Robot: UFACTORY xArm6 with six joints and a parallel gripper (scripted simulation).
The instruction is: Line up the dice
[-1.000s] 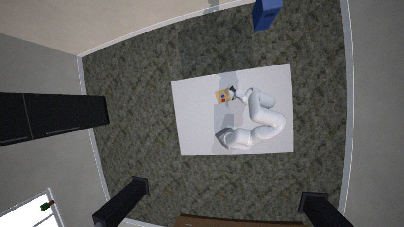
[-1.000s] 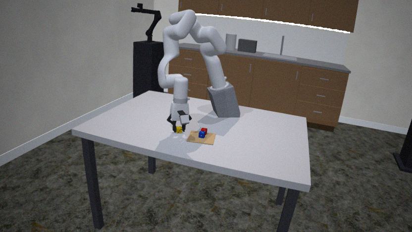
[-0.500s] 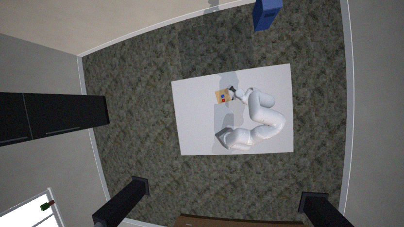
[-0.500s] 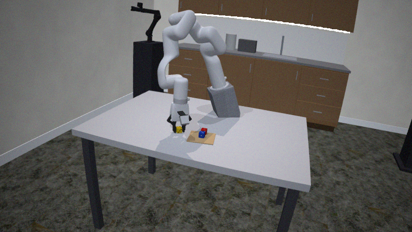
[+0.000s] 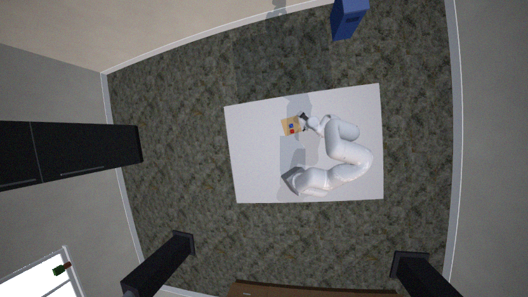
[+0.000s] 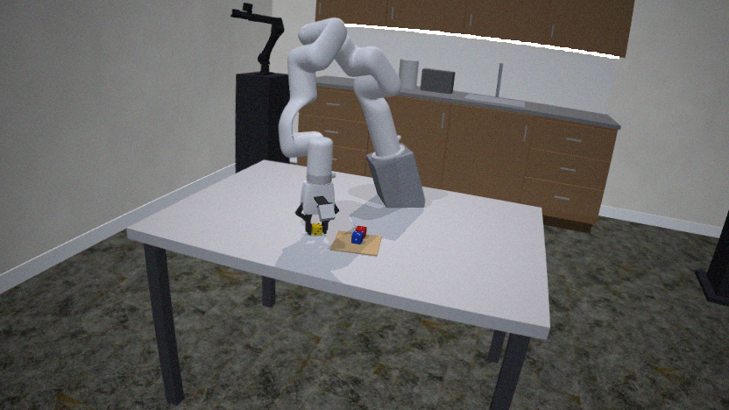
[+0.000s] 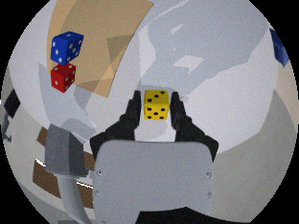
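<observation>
My hand is 1 cm above the yellow die. From my hand the other things lie so: red die (13 cm to the left, 5 cm behind); blue die (14 cm to the left, 1 cm behind); tan mat (14 cm to the left, 2 cm below, 1 cm behind).
</observation>
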